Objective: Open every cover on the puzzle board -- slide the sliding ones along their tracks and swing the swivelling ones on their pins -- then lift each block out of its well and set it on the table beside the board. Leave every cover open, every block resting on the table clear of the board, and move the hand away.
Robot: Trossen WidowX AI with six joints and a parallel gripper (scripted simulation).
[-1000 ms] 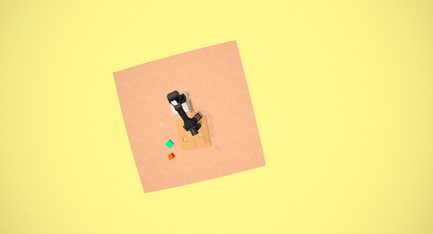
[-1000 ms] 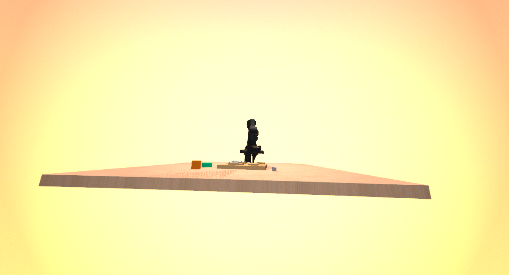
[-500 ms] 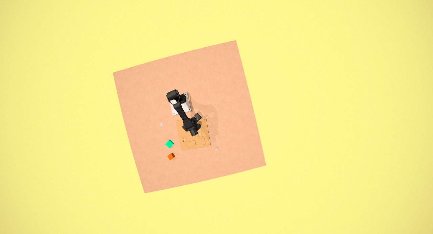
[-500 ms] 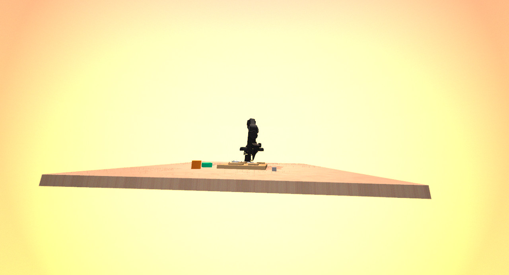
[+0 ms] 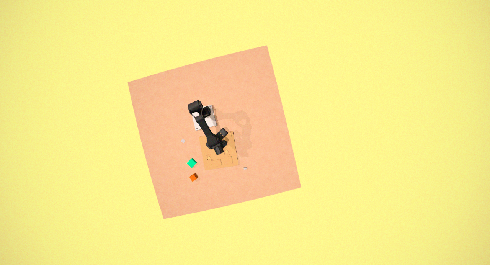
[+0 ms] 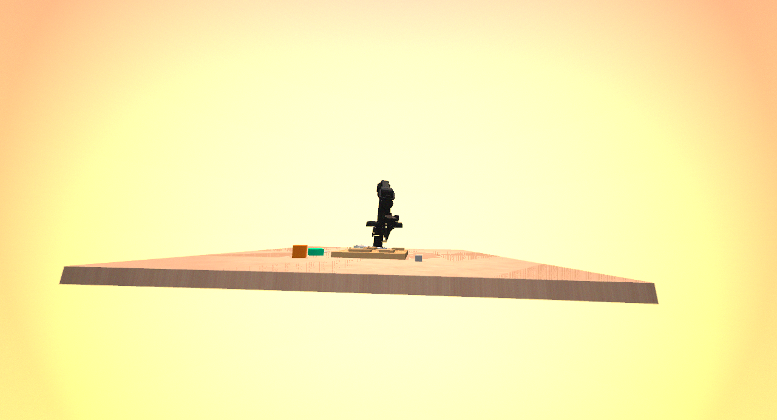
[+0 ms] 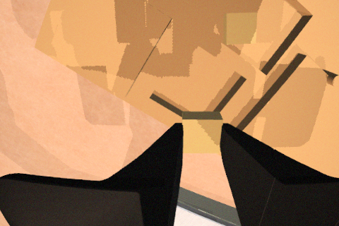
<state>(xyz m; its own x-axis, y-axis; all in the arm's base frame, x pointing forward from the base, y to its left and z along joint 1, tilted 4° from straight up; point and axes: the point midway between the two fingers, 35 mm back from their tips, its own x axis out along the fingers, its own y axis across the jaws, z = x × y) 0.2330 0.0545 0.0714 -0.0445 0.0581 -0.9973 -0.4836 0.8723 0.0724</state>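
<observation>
Now: gripper tip 110 mm short of the tan puzzle board, 40 mm above it and 10 mm to the left of it. The rest, counted from my gripper tip: grey cube (320 mm ahead, 150 mm to the left, 50 mm below); green block (290 mm to the right, 170 mm ahead, 50 mm below); orange block (300 mm to the right, 290 mm ahead, 40 mm below).
</observation>
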